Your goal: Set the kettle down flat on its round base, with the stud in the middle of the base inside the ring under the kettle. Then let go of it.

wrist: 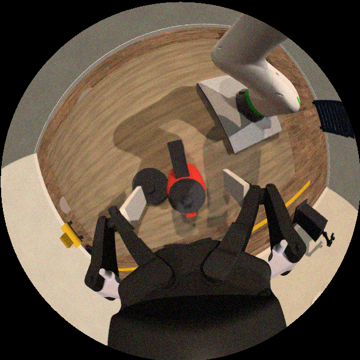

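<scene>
The red kettle (196, 176) with its dark lid and dark handle is upright, well below the fingers in the wrist view. Its handle points to the top of the view and its small red spout to the bottom. The round dark base (149, 177) lies directly left of the kettle, their edges close together or slightly overlapping. The stud (151, 189) on the base shows uncovered, outside the kettle's outline. The ring under the kettle is hidden. My gripper (182, 186) is open and empty, with one pad on each side of the kettle and apart from it.
A grey slanted block (255, 141) lies at the upper right, with a white robot arm (272, 82) over it. A black device (310, 218) is at the right edge of the round wooden table (95, 130), and a yellow part (71, 235) is at the left edge.
</scene>
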